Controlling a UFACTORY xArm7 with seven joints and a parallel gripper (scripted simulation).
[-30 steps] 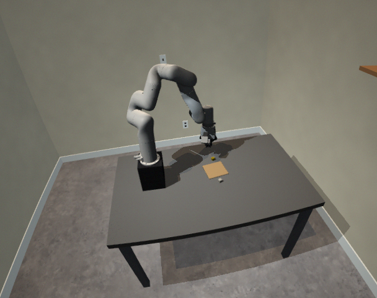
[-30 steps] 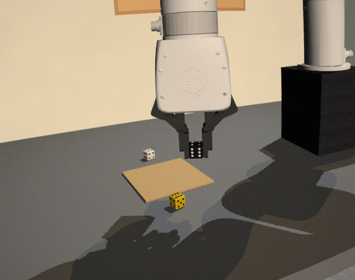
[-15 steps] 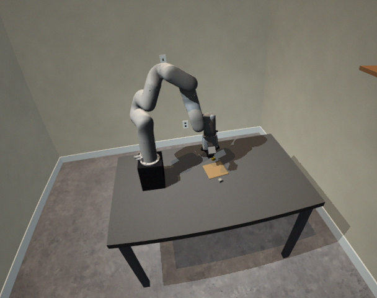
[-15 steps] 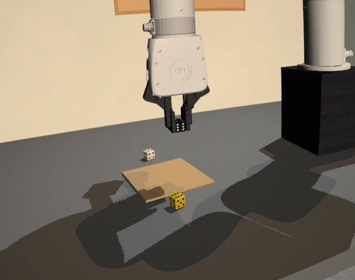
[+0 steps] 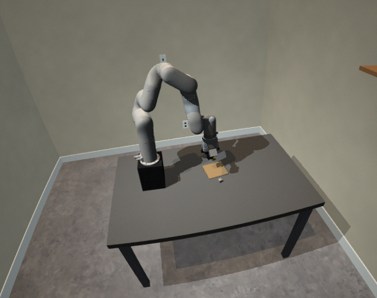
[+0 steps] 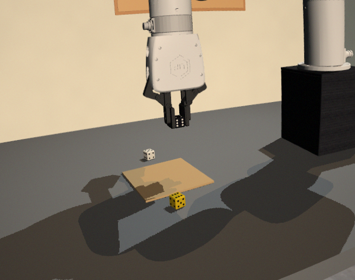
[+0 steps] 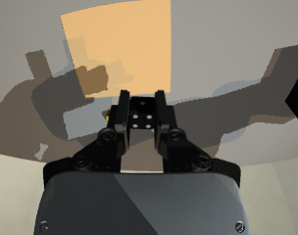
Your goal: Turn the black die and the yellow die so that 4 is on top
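The tan mat is 120 mm below my hand, 30 mm ahead of it and 10 mm to the right of it. From my hand the other things lie so: yellow die (120 mm below, 100 mm to the left, 60 mm ahead); black die (10 mm below); white die (120 mm to the right, 120 mm below, 20 mm ahead).
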